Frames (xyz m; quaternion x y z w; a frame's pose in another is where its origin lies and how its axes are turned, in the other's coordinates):
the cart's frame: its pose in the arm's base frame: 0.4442 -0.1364 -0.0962 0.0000 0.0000 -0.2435 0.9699
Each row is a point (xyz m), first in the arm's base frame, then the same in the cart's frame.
Working: the arm's base frame: its pose in the cart's frame: -0.4560 -0.0896 0.0962 0.0000 0.0000 0.2435 0.9699

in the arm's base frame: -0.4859 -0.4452 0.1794
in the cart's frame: -0.6739 -0.7115 0.2756
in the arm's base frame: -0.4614 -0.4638 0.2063
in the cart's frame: -0.6436 -0.7163 0.3025
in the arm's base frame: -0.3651 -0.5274 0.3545
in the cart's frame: -0.5286 -0.7269 0.4507
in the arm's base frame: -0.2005 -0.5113 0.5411
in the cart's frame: -0.3912 -0.6350 0.6373
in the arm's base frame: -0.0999 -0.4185 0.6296
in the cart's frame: -0.3463 -0.5056 0.7258
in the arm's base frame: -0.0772 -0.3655 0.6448
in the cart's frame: -0.3514 -0.4482 0.7410
